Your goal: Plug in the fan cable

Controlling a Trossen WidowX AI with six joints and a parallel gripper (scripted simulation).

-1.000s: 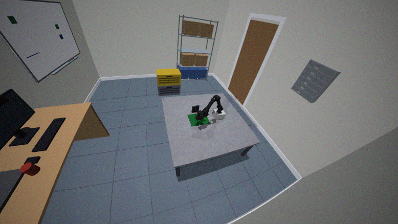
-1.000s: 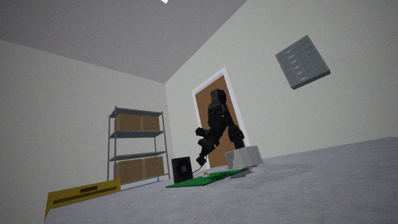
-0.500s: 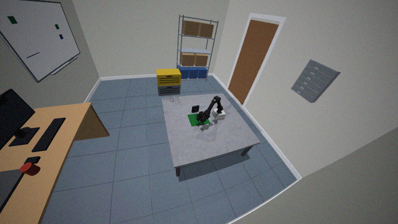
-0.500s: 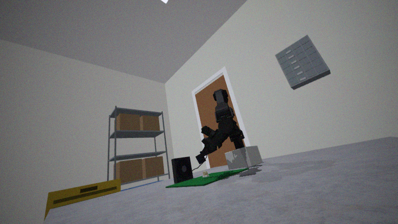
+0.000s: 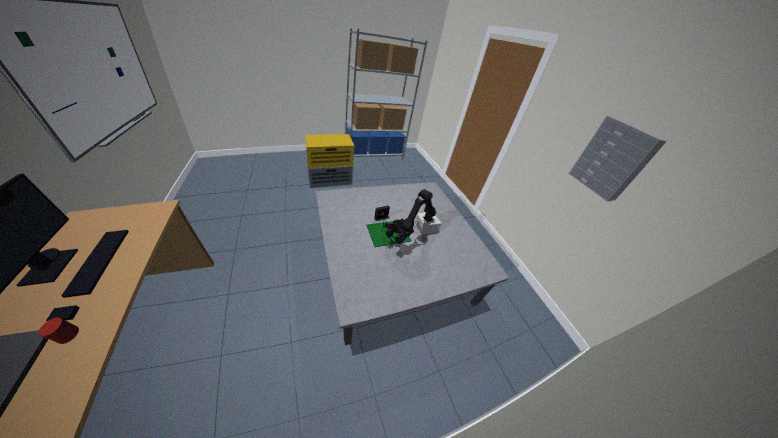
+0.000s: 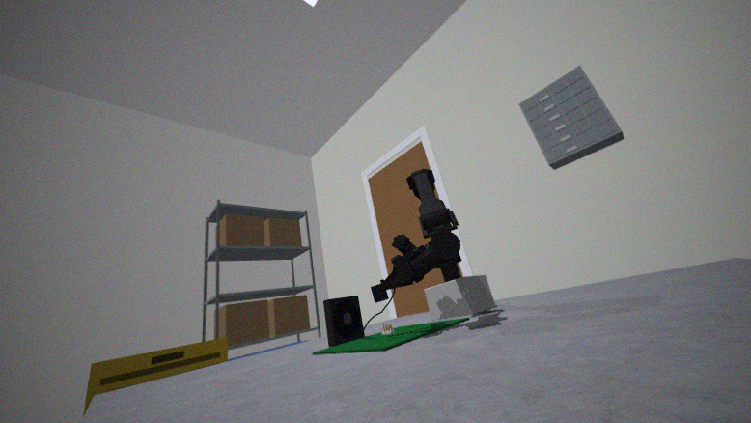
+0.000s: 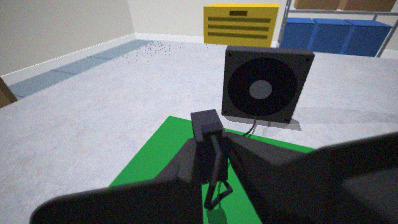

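My gripper tip is 3 cm past the green board, 1 cm to the left of it and 12 cm above it. From my gripper tip the other things lie so: white four-pin fan header: 6 cm behind, 5 cm to the right, 11 cm below; dark fan plug: 1 cm below; black fan: 6 cm behind, 18 cm to the right, 5 cm below.
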